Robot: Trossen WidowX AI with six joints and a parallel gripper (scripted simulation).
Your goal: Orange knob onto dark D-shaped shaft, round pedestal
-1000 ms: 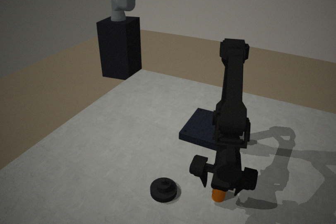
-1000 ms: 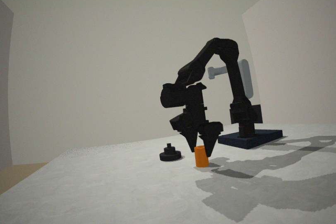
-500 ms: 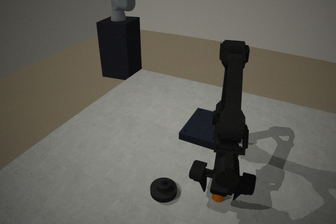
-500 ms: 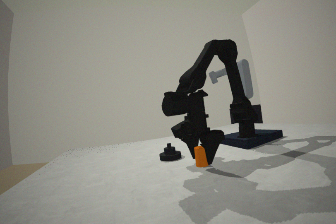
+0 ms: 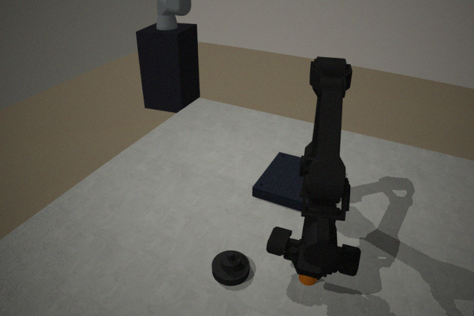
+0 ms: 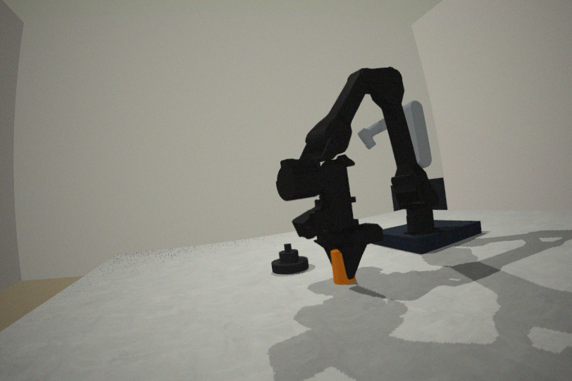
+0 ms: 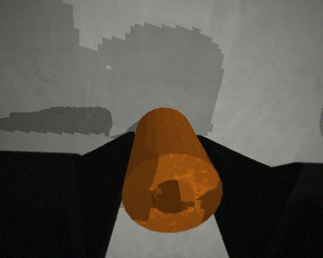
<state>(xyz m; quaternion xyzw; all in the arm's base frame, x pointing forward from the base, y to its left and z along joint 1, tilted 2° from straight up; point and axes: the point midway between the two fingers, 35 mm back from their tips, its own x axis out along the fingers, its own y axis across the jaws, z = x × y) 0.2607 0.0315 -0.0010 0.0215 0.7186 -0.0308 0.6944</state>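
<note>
My gripper tip is 170 mm to the left of the dark round pedestal, 30 mm short of it and 20 mm below it. From my gripper tip the other things lie so: orange knob 20 mm above.
</note>
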